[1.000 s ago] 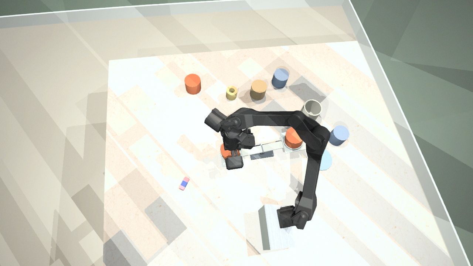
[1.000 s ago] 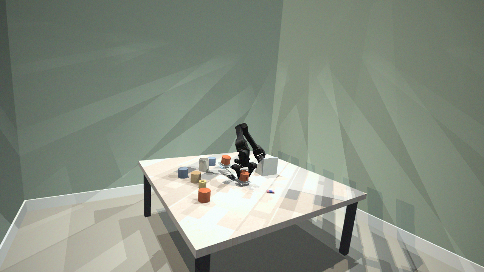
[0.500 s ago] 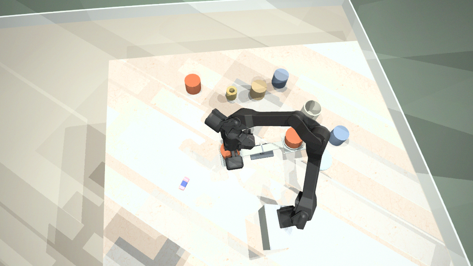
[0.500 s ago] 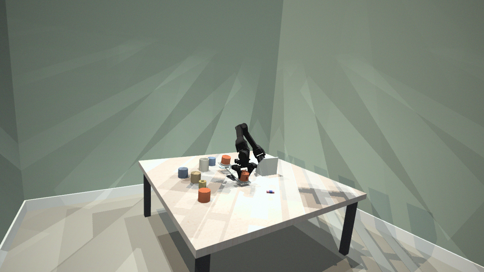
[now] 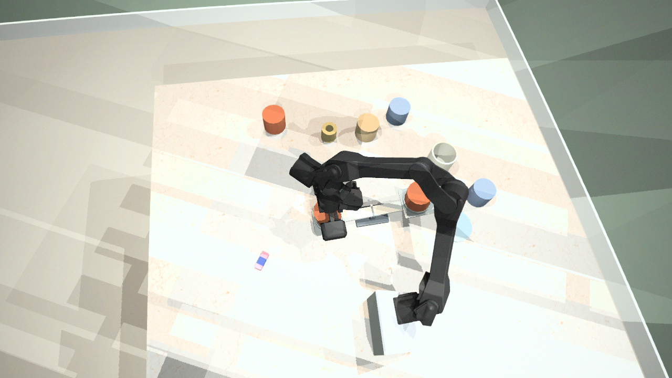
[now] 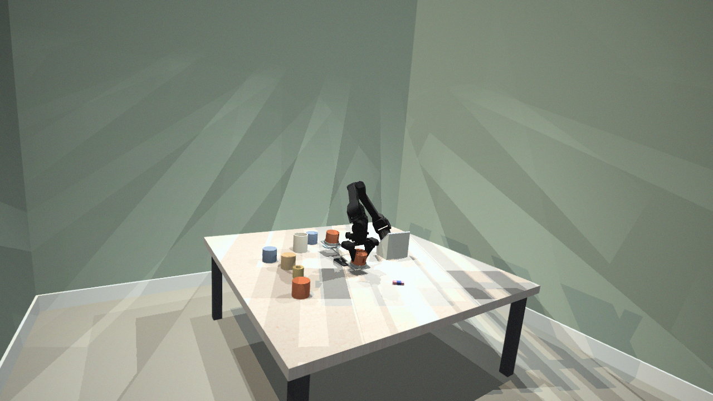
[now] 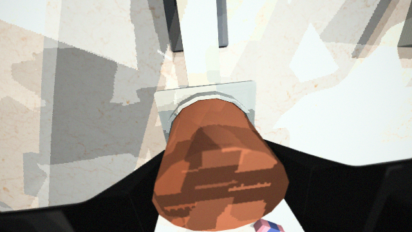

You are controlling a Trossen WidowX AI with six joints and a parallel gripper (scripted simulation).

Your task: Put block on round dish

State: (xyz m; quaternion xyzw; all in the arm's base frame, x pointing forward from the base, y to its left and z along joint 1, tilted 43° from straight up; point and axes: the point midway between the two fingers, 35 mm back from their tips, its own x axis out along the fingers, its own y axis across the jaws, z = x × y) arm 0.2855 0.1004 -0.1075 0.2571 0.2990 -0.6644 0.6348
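Right now the blue eraser is 200 mm to the left of my gripper tip, 90 mm behind it and 50 mm below it. From my gripper tip the other things lie so: yellow ring (290 mm ahead, 50 mm to the right, 30 mm below); small teal block (10 mm below); pale blue round dish (390 mm to the right, 60 mm behind, 50 mm below).
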